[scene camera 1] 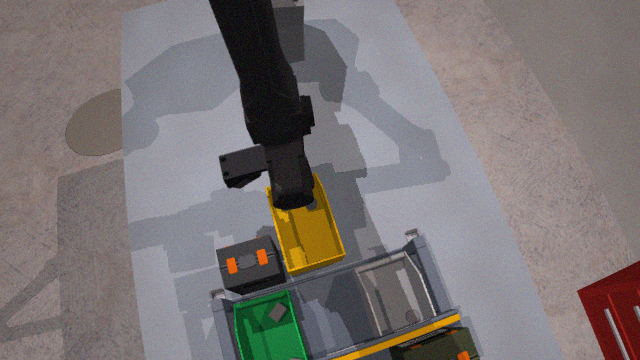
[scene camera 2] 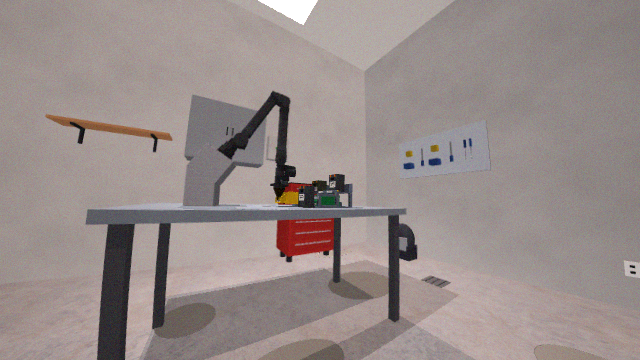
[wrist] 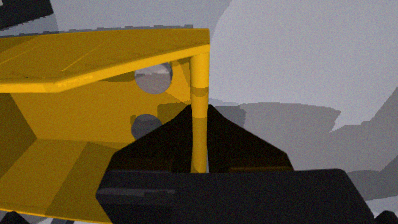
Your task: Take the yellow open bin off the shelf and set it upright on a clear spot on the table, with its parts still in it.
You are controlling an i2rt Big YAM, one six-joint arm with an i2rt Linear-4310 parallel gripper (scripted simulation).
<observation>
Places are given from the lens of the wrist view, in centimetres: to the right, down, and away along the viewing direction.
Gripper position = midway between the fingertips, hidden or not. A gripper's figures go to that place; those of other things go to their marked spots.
gripper (wrist: 199, 112): 0, 0, 13
yellow bin (wrist: 64, 141): -13, 3, 17
grey round part (wrist: 156, 79): -3, -2, 12
The marked spots on the yellow bin and the grey round part are 12 cm apart.
</observation>
